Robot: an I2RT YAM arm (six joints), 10 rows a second.
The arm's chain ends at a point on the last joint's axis. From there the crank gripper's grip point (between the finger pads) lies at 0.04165 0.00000 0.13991 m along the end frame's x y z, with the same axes.
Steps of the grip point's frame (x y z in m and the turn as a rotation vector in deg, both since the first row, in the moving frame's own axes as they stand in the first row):
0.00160, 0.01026, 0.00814, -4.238, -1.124, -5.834
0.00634, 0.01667, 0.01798, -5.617, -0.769, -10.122
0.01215, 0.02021, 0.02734, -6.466, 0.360, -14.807
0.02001, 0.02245, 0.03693, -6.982, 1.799, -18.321
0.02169, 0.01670, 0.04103, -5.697, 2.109, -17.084
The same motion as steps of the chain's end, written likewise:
0.00403, 0.00400, 0.00758, -4.238, -1.124, -5.834
0.00765, 0.01016, 0.01775, -5.617, -0.769, -10.122
0.01064, 0.01538, 0.02788, -6.466, 0.360, -14.807
0.01513, 0.01957, 0.03851, -6.982, 1.799, -18.321
0.01643, 0.01607, 0.04271, -5.697, 2.109, -17.084

